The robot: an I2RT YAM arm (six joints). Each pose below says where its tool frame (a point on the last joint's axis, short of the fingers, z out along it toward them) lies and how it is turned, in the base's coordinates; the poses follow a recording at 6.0 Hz.
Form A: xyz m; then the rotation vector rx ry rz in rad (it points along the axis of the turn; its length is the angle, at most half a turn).
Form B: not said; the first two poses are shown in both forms.
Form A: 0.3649 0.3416 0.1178 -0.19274 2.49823 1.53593
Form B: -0.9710 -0.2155 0.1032 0.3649; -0.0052 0.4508 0.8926 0.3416; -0.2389 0.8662 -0.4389 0.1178; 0 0 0 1
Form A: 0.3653 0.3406 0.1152 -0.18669 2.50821 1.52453
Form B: -0.9720 -0.2104 0.1047 0.3653; -0.0040 0.4600 0.8879 0.3406; -0.2350 0.8626 -0.4480 0.1152; 0 0 0 1
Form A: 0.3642 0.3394 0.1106 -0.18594 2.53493 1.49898
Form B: -0.9740 -0.2036 0.0994 0.3642; -0.0110 0.4807 0.8768 0.3394; -0.2263 0.8529 -0.4704 0.1106; 0 0 0 1
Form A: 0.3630 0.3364 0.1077 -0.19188 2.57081 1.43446
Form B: -0.9734 -0.2048 0.1031 0.3630; -0.0198 0.5231 0.8520 0.3364; -0.2285 0.8273 -0.5132 0.1077; 0 0 0 1
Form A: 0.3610 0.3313 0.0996 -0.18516 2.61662 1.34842
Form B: -0.9738 -0.1977 0.1125 0.3610; -0.0231 0.5780 0.8157 0.3313; -0.2263 0.7917 -0.5674 0.0996; 0 0 0 1
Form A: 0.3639 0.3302 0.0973 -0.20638 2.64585 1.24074
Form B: -0.9678 -0.2149 0.1310 0.3639; -0.0367 0.6355 0.7713 0.3302; -0.2490 0.7416 -0.6229 0.0973; 0 0 0 1
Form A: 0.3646 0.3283 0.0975 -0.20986 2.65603 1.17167
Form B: -0.9632 -0.2220 0.1517 0.3646; -0.0377 0.6699 0.7415 0.3283; -0.2662 0.7084 -0.6536 0.0975; 0 0 0 1
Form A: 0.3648 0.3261 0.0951 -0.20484 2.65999 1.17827
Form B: -0.9650 -0.2167 0.1476 0.3648; -0.0363 0.6679 0.7433 0.3261; -0.2596 0.7120 -0.6524 0.0951; 0 0 0 1
